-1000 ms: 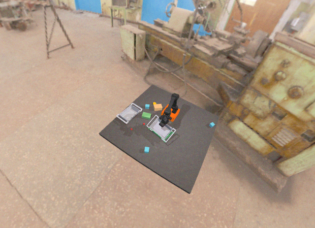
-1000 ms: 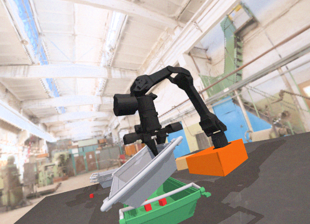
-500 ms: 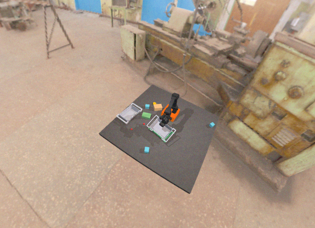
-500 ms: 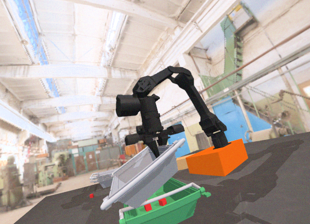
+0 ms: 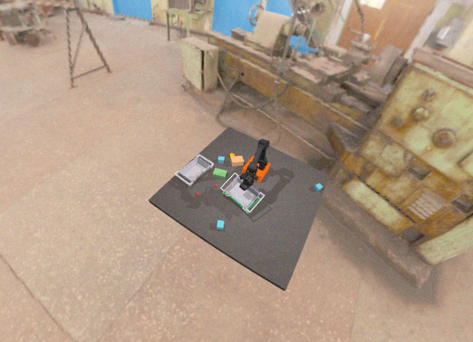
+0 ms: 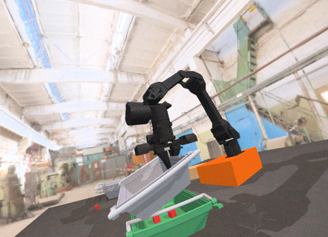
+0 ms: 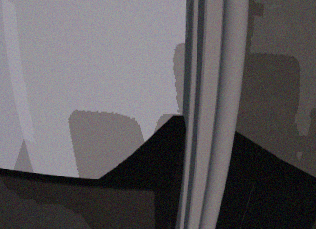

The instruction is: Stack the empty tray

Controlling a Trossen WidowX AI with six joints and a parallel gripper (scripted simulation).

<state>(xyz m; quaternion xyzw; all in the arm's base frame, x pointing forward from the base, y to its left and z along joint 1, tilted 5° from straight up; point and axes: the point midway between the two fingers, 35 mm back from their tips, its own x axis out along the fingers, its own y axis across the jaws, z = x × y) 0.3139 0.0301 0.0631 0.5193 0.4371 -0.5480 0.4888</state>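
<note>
The grey tray lies 8 cm ahead of my gripper tip, 1 cm to the right of it and 1 cm above it. Round my gripper tip: tan block: 29 cm behind, 28 cm to the right, 9 cm below; then green block: 5 cm behind, 32 cm to the right, 10 cm below.
</note>
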